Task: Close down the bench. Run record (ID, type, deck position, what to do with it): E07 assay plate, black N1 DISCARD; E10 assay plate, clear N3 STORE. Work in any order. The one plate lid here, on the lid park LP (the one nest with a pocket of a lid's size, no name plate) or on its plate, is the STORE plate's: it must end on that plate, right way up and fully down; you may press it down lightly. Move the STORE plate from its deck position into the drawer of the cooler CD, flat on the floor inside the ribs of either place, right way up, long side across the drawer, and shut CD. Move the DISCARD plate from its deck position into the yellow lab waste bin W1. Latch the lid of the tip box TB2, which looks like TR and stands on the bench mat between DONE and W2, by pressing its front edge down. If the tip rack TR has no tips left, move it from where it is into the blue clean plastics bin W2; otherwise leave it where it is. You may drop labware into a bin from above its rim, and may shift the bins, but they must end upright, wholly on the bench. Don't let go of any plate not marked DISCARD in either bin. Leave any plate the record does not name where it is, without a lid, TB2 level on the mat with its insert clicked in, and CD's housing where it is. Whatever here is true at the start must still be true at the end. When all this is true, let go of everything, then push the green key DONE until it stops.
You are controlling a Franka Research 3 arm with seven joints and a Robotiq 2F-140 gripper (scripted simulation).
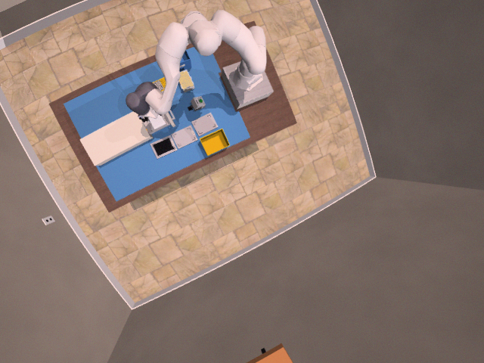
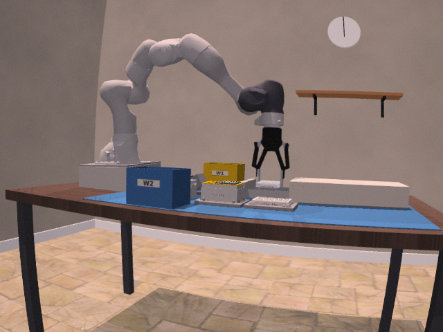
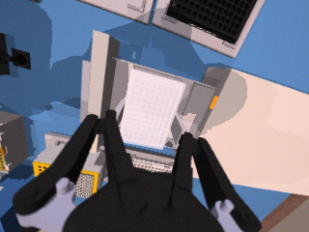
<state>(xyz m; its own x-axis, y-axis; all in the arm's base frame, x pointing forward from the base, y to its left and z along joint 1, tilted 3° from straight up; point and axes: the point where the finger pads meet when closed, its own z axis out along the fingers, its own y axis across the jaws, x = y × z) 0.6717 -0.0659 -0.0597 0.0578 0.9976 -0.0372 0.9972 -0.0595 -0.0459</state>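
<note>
Right now my hand is 40 mm short of the drawer and 50 mm above it. Also, from my hand: clear plate 30 mm ahead, 190 mm to the right, 60 mm below; then white plate lid 10 mm below; then cooler CD 170 mm ahead, 10 mm to the right, 40 mm below.
</note>
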